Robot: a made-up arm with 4 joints.
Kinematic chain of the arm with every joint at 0, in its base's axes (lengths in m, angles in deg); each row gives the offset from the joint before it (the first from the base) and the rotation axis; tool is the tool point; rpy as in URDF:
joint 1: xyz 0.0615 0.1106 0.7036 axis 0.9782 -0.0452 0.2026
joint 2: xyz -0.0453 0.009 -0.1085 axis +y
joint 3: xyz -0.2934 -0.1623 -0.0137 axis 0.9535 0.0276 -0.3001
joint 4: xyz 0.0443 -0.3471 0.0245 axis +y
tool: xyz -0.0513 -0.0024 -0.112 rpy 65.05 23.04 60
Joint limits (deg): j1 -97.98..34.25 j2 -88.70..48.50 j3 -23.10..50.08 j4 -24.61..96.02
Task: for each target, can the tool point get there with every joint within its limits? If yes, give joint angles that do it. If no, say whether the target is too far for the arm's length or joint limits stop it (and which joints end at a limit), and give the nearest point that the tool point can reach.
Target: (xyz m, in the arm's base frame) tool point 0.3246 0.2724 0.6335
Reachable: no: joint limits stop it (at a limit: joint 1, joint 2, joint 3, joint 4) | nearest point 0.3812 0.1249 0.1791 | short by 0.481 m
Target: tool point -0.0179 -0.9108 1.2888
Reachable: no: too far | nearest point -0.0176 -0.5135 1.0557 | short by 0.461 m
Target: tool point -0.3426 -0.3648 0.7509
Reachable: yes | joints -6.15 -1.99 -14.80 74.97
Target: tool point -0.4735 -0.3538 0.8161
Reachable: yes | joints -65.03 -11.80 42.34 41.10
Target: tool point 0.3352 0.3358 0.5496
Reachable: no: joint limits stop it (at a limit: joint 1, joint 2, joint 3, joint 4) | nearest point 0.3812 0.1249 0.1791 | short by 0.429 m
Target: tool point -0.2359 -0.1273 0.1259
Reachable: yes | joints 18.32 -15.19 36.55 2.73
